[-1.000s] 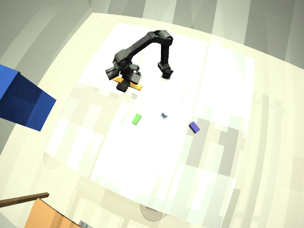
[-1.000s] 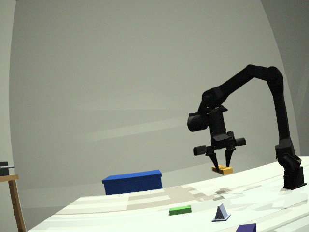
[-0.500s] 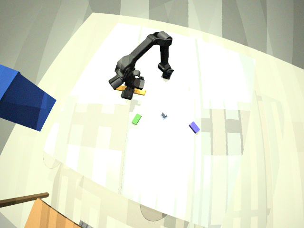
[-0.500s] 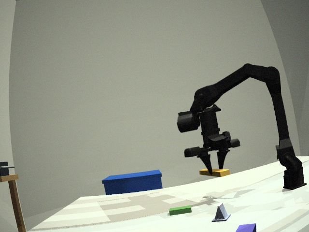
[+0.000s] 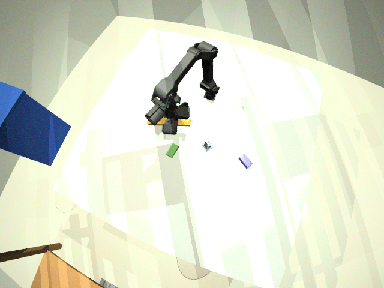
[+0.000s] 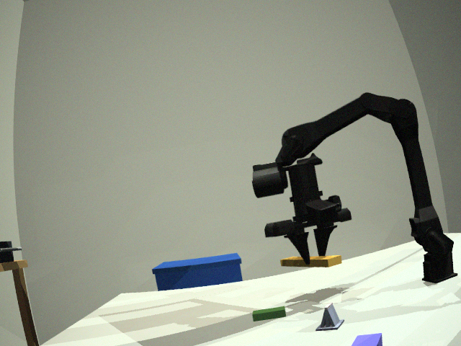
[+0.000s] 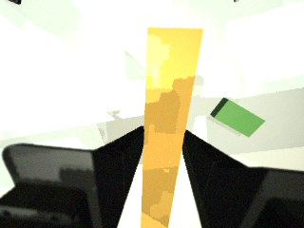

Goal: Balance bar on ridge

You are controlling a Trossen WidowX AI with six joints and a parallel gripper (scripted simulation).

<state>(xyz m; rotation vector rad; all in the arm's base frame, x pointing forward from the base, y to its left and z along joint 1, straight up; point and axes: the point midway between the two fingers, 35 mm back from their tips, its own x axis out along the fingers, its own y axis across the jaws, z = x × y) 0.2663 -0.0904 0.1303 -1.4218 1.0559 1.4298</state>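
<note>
The bar lies 3 cm to the right of my gripper tip and 1 cm ahead of it. Also, from my gripper tip: purple block (38 cm to the left, 8 cm below, 4 cm ahead); green block (11 cm ahead, 9 cm below, 2 cm to the left).
</note>
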